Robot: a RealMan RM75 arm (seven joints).
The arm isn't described. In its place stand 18 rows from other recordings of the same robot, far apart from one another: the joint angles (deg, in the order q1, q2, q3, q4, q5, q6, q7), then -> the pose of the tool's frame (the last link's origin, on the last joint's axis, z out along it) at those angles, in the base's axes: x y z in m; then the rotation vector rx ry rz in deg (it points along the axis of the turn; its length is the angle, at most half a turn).
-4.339, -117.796, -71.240, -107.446, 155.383, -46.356, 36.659 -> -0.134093 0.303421 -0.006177 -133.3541 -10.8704 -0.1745
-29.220, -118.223, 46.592, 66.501, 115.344, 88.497, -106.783 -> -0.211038 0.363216 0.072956 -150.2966 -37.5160 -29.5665
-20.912, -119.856, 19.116, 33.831, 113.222, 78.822, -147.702 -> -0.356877 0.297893 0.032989 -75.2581 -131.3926 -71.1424
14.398, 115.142, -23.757, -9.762, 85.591, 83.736, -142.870 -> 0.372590 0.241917 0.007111 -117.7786 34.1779 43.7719
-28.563, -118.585, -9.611, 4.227, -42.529, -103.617, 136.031 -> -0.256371 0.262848 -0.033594 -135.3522 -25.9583 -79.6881
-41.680, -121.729, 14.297, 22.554, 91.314, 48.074, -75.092 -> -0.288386 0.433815 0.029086 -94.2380 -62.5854 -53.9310
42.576, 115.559, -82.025, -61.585, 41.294, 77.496, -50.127 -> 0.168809 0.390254 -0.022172 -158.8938 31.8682 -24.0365
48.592, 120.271, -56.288, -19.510, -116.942, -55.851, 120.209 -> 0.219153 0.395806 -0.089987 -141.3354 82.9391 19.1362
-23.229, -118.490, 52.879, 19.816, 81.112, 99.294, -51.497 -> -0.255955 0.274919 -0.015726 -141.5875 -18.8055 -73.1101
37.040, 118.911, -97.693, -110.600, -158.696, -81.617, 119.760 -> 0.022744 0.334907 0.020255 -137.3305 -37.7012 -26.0317
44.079, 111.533, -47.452, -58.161, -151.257, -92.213, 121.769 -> 0.232970 0.400588 0.087578 -148.4248 53.2746 -18.2985
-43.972, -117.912, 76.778, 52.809, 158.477, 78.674, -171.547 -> -0.229608 0.387342 -0.017987 -120.8636 -84.3307 33.0939
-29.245, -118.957, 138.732, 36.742, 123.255, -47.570, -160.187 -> -0.201436 0.363556 -0.085993 -106.9228 -19.0620 -38.4942
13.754, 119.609, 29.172, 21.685, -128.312, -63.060, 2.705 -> 0.316032 0.256051 -0.088481 -106.5259 36.0185 38.3109
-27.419, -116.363, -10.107, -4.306, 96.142, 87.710, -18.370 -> -0.304050 0.322633 0.026462 -90.3120 -20.0736 -57.7529
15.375, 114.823, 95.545, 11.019, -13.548, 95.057, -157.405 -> 0.316549 0.270633 0.047868 -96.3895 10.8609 60.9588
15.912, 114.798, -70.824, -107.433, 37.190, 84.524, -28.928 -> 0.187951 0.326430 0.115109 -127.3872 48.8827 -5.4611
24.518, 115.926, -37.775, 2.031, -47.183, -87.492, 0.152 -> 0.334287 0.304776 0.038428 -89.0152 7.0268 37.1472
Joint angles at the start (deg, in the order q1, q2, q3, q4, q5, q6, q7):
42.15, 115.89, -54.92, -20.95, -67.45, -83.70, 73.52
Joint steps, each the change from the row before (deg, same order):
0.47, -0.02, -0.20, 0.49, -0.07, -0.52, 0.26
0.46, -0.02, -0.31, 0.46, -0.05, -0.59, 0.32
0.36, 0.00, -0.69, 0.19, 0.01, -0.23, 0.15
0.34, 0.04, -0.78, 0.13, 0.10, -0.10, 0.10
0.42, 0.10, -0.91, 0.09, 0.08, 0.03, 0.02
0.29, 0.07, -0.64, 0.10, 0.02, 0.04, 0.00
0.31, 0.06, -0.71, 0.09, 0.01, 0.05, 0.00
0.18, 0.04, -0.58, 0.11, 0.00, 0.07, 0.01
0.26, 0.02, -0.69, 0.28, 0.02, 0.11, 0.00
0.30, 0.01, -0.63, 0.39, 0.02, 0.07, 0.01
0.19, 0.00, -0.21, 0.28, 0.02, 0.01, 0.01
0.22, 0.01, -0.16, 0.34, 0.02, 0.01, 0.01
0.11, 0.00, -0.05, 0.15, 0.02, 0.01, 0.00
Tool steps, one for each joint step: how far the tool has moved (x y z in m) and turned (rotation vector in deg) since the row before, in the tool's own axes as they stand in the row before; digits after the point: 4 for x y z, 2 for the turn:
0.0004, 0.0019, 0.0026, -0.88, 0.15, 0.48
0.0005, 0.0022, 0.0026, -1.00, 0.21, 0.52
0.0010, 0.0019, 0.0029, -0.86, 0.52, 0.19
0.0012, 0.0018, 0.0031, -0.77, 0.52, 0.14
0.0015, 0.0020, 0.0040, -0.83, 0.66, 0.03
0.0013, 0.0014, 0.0027, -0.56, 0.51, 0.04
0.0013, 0.0014, 0.0029, -0.61, 0.58, 0.01
0.0014, 0.0010, 0.0018, -0.39, 0.51, 0.08
0.0019, 0.0010, 0.0021, -0.40, 0.63, 0.17
0.0020, 0.0010, 0.0020, -0.39, 0.60, 0.24
0.0008, 0.0004, 0.0010, -0.16, 0.21, 0.17
0.0008, 0.0003, 0.0011, -0.14, 0.18, 0.22
0.0002, 0.0001, 0.0005, -0.05, 0.06, 0.08

